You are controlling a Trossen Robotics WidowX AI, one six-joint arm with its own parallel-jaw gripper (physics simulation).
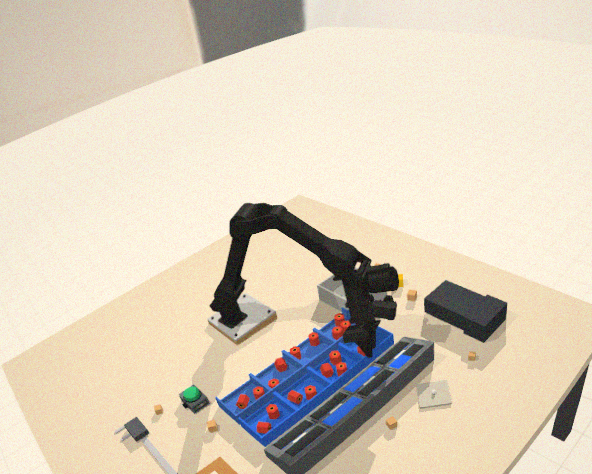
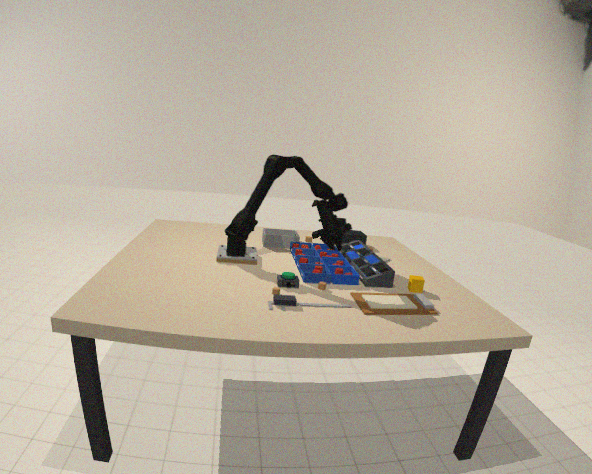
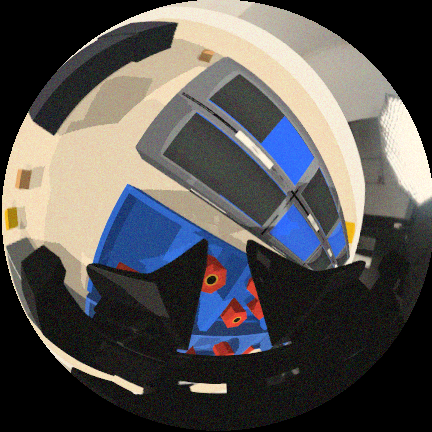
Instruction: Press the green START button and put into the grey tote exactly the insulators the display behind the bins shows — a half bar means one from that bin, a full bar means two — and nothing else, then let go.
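Seen in the pictures: gripper, fingertip midpoint: [image 1: 371, 354] [image 3: 226, 244]; arm's base at its link origin: [image 1: 232, 318] [image 2: 235, 253].
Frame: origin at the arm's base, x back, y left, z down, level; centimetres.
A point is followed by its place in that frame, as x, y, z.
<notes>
My gripper [image 1: 369, 348] {-41.9, 9.9, -0.3} [image 2: 338, 245] {-41.9, 9.9, -0.3} [image 3: 226, 244] {-41.9, 9.9, -0.3} is low over the end bin of the blue bin block [image 1: 382, 334] {-39.1, 18.0, 0.7} [image 3: 116, 240] {-37.9, 18.0, 1.6}, beside the display. Its fingers stand partly apart. A red insulator [image 3: 215, 276] {-39.3, 9.9, -0.9} shows between them, close to the left finger, with blue bin visible towards the right finger. Another red insulator [image 3: 129, 267] {-36.3, 16.2, 1.3} is mostly hidden behind the left finger. The display [image 1: 350, 422] {-52.3, -10.5, -1.8} [image 2: 385, 278] {-47.7, -27.1, -1.0} [image 3: 155, 135] {-46.2, 18.4, -0.8} shows blue bars of different lengths. The green START button [image 1: 191, 393] {-15.4, -26.5, -1.7} [image 2: 288, 275] {-14.5, -28.1, -1.6} stands apart. The grey tote [image 1: 330, 296] {-18.8, 21.2, -1.5} [image 2: 281, 239] {-20.7, 21.0, -1.4} is partly behind the arm; its contents are hidden.
A black box [image 1: 465, 311] {-55.2, 33.0, -2.9} [image 3: 100, 70] stands beyond the display's end. A pale plate with a knob [image 1: 434, 394] {-61.4, 8.4, 1.6}, small wooden cubes [image 1: 391, 422] [image 2: 322, 286], a yellow block [image 2: 416, 284] {-57.6, -32.0, -0.6}, a wooden frame [image 2: 357, 300] {-33.2, -40.4, 1.7} and a dark-handled tool [image 1: 136, 429] {-11.9, -42.5, 0.3} [image 2: 285, 300] {-10.8, -44.1, 0.5} lie around.
</notes>
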